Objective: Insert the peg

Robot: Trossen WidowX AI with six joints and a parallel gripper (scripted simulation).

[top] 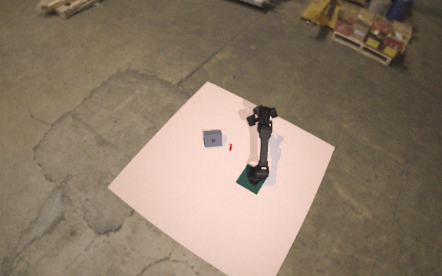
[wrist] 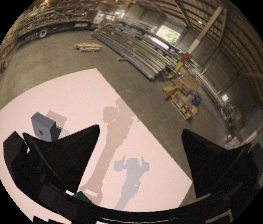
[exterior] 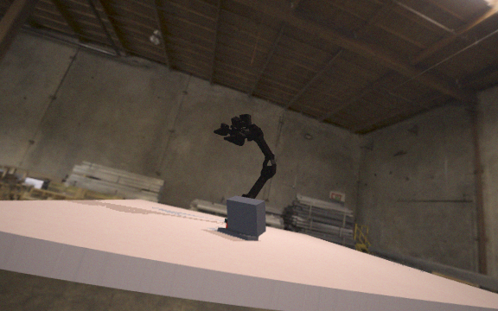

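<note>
The red peg lies 360 mm below my gripper tip, 150 mm to the left of it and 90 mm ahead of it. Also, from my gripper tip: grey sloped panel (340 mm below, 220 mm ahead, 200 mm to the left).
</note>
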